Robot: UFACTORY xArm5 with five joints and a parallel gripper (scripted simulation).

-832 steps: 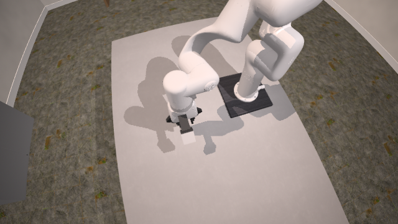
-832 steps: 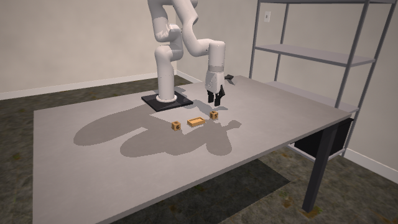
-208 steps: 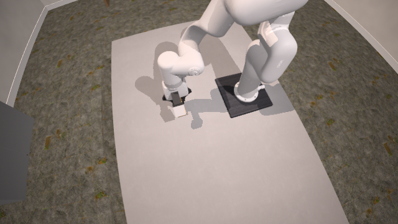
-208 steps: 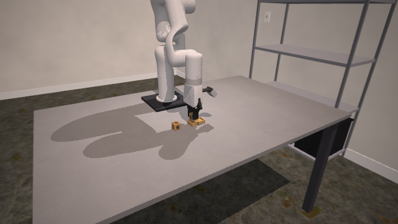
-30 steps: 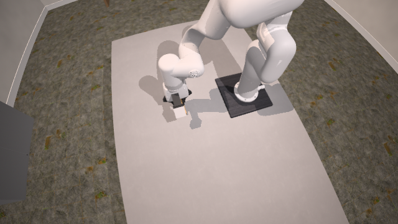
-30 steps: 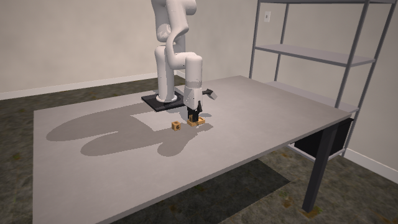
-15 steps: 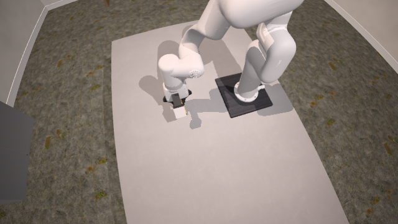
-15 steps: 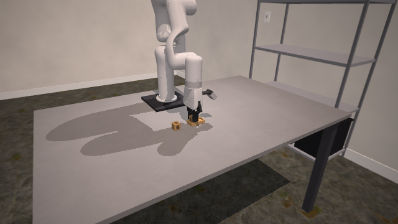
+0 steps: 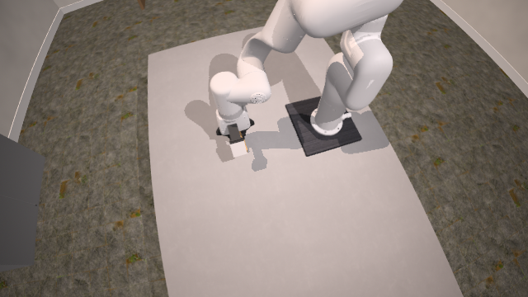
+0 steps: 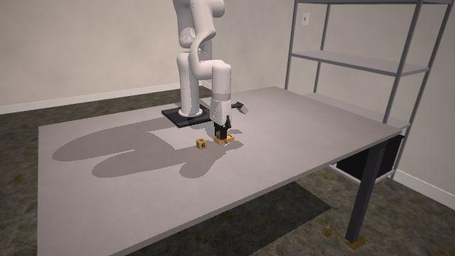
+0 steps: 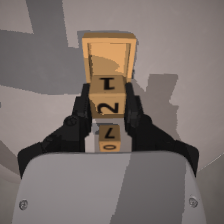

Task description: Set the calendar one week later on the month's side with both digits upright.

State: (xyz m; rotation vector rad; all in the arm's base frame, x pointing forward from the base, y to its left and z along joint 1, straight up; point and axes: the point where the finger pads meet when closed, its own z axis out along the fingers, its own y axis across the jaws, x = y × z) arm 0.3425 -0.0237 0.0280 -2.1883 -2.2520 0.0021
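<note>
Right now my hand is 3 cm above the wooden calendar tray and 2 cm to the right of it.
</note>
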